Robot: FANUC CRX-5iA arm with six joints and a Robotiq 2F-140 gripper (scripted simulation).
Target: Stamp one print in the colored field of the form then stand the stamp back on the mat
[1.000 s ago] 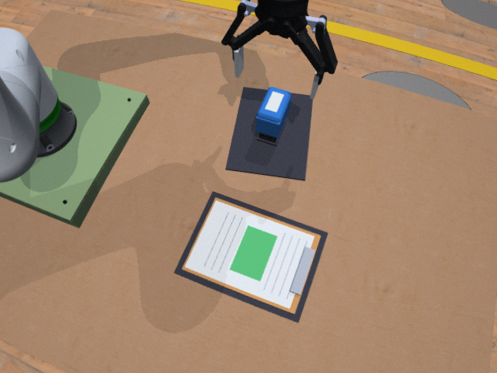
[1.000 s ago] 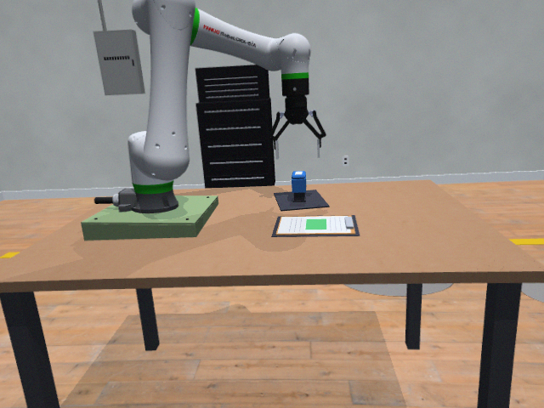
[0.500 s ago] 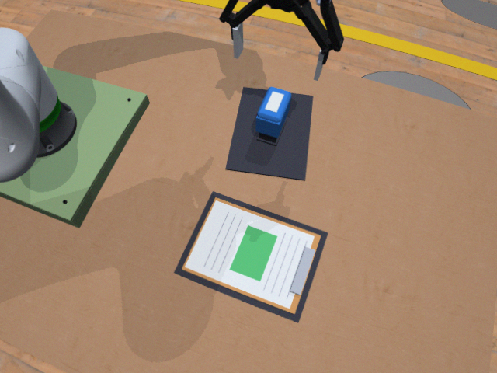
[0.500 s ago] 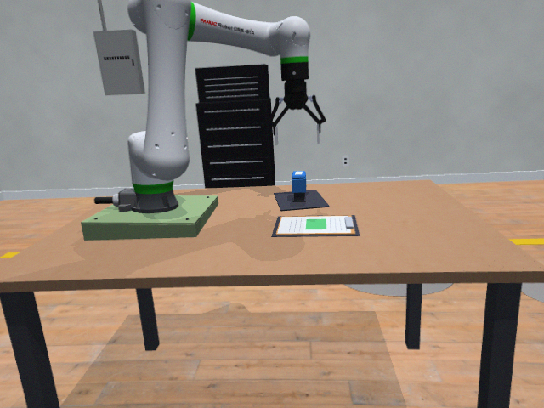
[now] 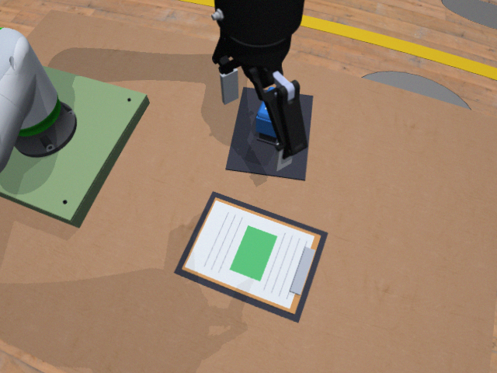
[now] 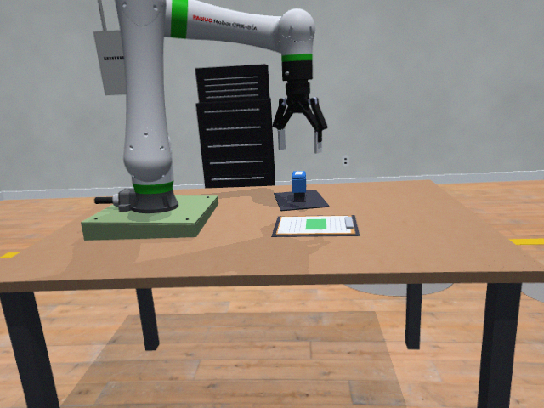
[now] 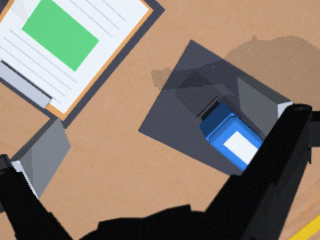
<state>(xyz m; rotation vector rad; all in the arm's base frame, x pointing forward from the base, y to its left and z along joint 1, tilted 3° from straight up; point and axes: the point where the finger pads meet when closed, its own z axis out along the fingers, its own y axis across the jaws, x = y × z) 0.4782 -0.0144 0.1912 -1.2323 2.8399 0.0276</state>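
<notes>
My gripper is now 170 mm above the stamp, 150 mm to the right of it and 10 mm short of it. Also, from my hand: form 210 mm below, 140 mm to the right, 40 mm ahead; then dark mat 210 mm below, 150 mm to the left, 10 mm ahead.
</notes>
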